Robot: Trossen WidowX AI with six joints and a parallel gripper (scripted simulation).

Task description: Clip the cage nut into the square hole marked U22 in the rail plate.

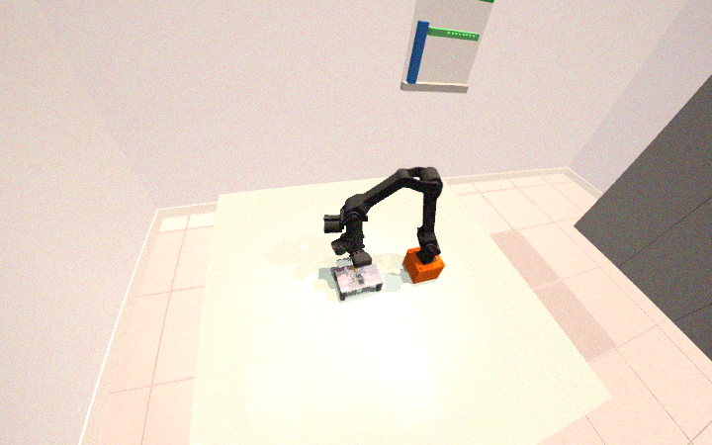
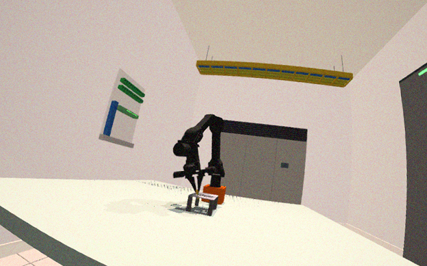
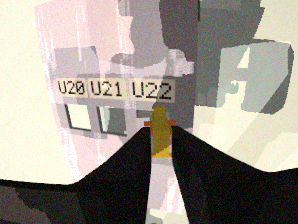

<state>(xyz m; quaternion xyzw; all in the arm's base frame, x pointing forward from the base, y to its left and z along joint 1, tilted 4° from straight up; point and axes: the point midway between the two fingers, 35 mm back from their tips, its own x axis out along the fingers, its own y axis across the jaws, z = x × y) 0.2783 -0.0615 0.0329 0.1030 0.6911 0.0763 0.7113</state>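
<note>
The cage nut is 10 mm below my gripper tip.
</note>
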